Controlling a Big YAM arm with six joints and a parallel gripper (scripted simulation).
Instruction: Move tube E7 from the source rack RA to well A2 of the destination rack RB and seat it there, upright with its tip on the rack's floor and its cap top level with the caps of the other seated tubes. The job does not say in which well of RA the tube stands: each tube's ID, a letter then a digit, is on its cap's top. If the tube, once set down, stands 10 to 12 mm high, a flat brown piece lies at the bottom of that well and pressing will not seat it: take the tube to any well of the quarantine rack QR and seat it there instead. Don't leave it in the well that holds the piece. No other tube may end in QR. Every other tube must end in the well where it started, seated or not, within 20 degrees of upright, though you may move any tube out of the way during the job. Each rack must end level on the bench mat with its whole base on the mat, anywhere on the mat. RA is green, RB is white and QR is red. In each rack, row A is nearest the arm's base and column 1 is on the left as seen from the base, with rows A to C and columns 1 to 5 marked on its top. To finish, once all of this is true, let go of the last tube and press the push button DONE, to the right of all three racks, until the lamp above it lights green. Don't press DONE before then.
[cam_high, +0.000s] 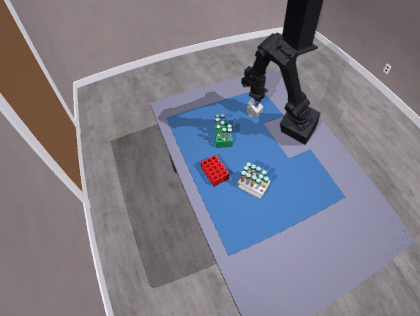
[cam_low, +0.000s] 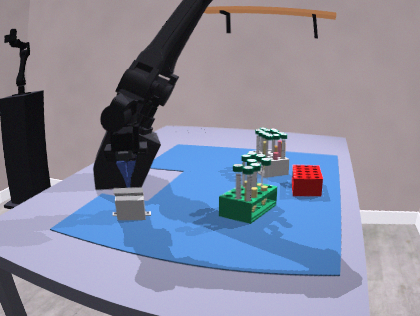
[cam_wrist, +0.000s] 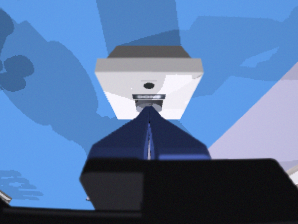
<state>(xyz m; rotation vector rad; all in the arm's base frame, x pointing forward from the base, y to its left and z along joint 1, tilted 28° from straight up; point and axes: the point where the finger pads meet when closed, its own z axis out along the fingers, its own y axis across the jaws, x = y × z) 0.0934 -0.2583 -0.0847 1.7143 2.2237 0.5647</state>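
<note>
My hand is 10 mm past the grey done button box and 40 mm above it. Round my hand: green rack ra 270 mm ahead, 60 mm to the left, 50 mm below; red rack QR 430 mm ahead, 220 mm to the left, 50 mm below; white rack RB 320 mm ahead, 390 mm to the left, 50 mm below.
</note>
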